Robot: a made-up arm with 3 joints. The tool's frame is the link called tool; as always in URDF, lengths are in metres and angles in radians.
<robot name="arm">
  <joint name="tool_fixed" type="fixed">
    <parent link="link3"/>
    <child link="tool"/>
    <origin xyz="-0.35 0.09 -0.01" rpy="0 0 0"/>
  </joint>
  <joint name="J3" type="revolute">
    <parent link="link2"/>
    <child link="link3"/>
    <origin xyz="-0.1 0.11 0.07" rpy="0 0 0"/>
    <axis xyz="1 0 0"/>
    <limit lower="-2.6" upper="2.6" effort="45" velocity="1.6"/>
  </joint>
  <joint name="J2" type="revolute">
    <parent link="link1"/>
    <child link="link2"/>
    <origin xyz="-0.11 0.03 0.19" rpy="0 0 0"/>
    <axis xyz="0 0 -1"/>
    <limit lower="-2.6" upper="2.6" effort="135" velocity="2.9"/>
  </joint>
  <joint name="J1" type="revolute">
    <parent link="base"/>
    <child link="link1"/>
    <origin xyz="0 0 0.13" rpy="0 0 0"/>
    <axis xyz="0 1 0"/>
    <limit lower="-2.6" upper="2.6" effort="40" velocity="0.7"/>
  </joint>
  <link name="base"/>
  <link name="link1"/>
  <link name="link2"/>
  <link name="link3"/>
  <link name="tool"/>
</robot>
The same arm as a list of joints. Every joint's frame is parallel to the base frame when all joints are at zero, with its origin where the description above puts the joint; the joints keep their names.
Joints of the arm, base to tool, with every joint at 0 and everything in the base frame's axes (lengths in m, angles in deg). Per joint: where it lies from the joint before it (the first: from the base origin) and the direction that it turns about. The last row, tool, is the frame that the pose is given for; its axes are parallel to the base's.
J1: axis 0 1 0 offset 0 0 0.13
J2: axis 0 0 -1 offset -0.11 0.03 0.19
J3: axis 1 0 0 offset -0.1 0.11 0.07
tool: offset -0.35 0.09 -0.01
Joint limits (deg, base to tool): -148.97..148.97 -148.97..148.97 -148.97..148.97

